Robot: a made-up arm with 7 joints. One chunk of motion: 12 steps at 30 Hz.
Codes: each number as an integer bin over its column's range. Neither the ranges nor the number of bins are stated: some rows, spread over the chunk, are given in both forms.
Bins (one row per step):
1: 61 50 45 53 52 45 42
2: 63 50 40 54 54 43 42
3: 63 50 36 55 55 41 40
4: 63 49 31 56 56 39 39
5: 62 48 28 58 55 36 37
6: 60 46 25 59 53 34 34
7: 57 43 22 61 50 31 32
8: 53 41 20 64 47 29 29
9: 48 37 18 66 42 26 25
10: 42 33 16 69 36 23 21
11: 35 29 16 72 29 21 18
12: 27 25 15 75 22 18 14
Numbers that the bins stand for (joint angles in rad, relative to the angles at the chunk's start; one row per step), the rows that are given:
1: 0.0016 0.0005 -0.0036 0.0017 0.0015 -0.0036 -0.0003
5: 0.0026 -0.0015 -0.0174 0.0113 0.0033 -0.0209 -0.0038
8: -0.0065 -0.0086 -0.0238 0.0228 -0.0015 -0.0343 -0.0095
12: -0.0327 -0.0247 -0.0279 0.0439 -0.0167 -0.0555 -0.0201
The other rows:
2: 0.0036 0.0005 -0.0077 0.0036 0.0027 -0.0075 -0.0003
3: 0.0036 0.0005 -0.0109 0.0056 0.0033 -0.0113 -0.0017
4: 0.0036 -0.0005 -0.0149 0.0075 0.0039 -0.0152 -0.0024
6: 0.0006 -0.0035 -0.0198 0.0132 0.0021 -0.0247 -0.0060
7: -0.0024 -0.0066 -0.0222 0.0171 0.0003 -0.0305 -0.0074
9: -0.0115 -0.0126 -0.0255 0.0267 -0.0045 -0.0401 -0.0123
10: -0.0176 -0.0167 -0.0271 0.0324 -0.0082 -0.0459 -0.0152
11: -0.0246 -0.0207 -0.0271 0.0382 -0.0124 -0.0497 -0.0173

